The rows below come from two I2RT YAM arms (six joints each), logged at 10 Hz.
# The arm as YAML. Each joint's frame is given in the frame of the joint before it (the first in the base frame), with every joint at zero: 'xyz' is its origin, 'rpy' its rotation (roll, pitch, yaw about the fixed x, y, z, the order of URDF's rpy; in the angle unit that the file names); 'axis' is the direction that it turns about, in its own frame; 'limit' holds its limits. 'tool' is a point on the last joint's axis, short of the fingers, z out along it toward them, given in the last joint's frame.
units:
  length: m
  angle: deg
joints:
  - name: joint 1
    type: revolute
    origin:
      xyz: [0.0, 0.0, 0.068]
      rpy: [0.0, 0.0, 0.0]
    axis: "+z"
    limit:
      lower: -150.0
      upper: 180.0
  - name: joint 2
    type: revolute
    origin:
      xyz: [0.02, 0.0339, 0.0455]
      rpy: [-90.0, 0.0, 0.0]
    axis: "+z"
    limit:
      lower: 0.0
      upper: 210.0
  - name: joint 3
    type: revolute
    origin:
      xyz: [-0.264, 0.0, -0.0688]
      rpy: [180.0, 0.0, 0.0]
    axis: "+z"
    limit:
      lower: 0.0
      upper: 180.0
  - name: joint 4
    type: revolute
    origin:
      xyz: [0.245, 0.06, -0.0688]
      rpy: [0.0, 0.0, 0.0]
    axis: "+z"
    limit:
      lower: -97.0
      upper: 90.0
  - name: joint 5
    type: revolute
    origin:
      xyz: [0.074, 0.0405, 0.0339]
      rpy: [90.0, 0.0, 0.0]
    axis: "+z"
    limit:
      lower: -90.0
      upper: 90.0
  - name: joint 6
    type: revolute
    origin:
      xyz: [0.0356, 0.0, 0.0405]
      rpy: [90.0, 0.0, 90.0]
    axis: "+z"
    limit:
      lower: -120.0
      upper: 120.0
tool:
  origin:
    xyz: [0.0, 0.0, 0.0]
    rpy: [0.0, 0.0, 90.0]
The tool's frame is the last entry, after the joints.
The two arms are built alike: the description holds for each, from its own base.
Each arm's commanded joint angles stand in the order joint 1, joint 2, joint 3, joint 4, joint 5, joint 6.
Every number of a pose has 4 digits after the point.
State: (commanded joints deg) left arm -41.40 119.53 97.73 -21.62 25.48 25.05; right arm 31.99 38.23 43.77 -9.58 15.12 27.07
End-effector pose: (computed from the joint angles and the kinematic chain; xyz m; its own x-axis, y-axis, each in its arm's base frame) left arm 0.3477 -0.3269 0.2350 -0.1151 0.6110 -0.7832 0.9715 0.2338 0.0397; right arm 0.1396 0.0762 0.3526 -0.1855 0.4021 -0.8966 -0.2317 0.8688 0.4376
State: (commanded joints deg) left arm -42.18 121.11 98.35 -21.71 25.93 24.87; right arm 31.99 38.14 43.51 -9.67 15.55 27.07
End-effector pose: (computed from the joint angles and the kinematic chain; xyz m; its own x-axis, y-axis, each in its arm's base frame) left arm 0.3461 -0.3346 0.2258 -0.1198 0.6189 -0.7763 0.9760 0.2167 0.0222; right arm 0.1396 0.0760 0.3511 -0.1857 0.4009 -0.8971 -0.2236 0.8718 0.4359
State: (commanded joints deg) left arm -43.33 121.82 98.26 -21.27 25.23 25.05; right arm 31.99 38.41 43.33 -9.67 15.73 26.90
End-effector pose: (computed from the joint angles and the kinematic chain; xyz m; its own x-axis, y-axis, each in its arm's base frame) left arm 0.3410 -0.3425 0.2200 -0.1087 0.6291 -0.7697 0.9787 0.2034 0.0280; right arm 0.1408 0.0766 0.3493 -0.1897 0.3950 -0.8989 -0.2186 0.8755 0.4309
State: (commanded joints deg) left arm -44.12 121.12 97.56 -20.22 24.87 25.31; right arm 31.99 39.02 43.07 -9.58 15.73 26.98
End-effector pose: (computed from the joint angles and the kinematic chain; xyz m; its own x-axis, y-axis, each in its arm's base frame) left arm 0.3354 -0.3461 0.2230 -0.0858 0.6235 -0.7771 0.9804 0.1918 0.0456; right arm 0.1432 0.0781 0.3464 -0.2004 0.3897 -0.8989 -0.2134 0.8781 0.4283
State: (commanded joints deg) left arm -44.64 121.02 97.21 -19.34 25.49 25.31; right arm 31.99 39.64 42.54 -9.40 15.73 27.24
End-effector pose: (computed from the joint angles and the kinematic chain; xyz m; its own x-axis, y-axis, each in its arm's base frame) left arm 0.3321 -0.3495 0.2231 -0.0733 0.6147 -0.7854 0.9834 0.1757 0.0458; right arm 0.1458 0.0797 0.3420 -0.2142 0.3857 -0.8974 -0.2063 0.8802 0.4275
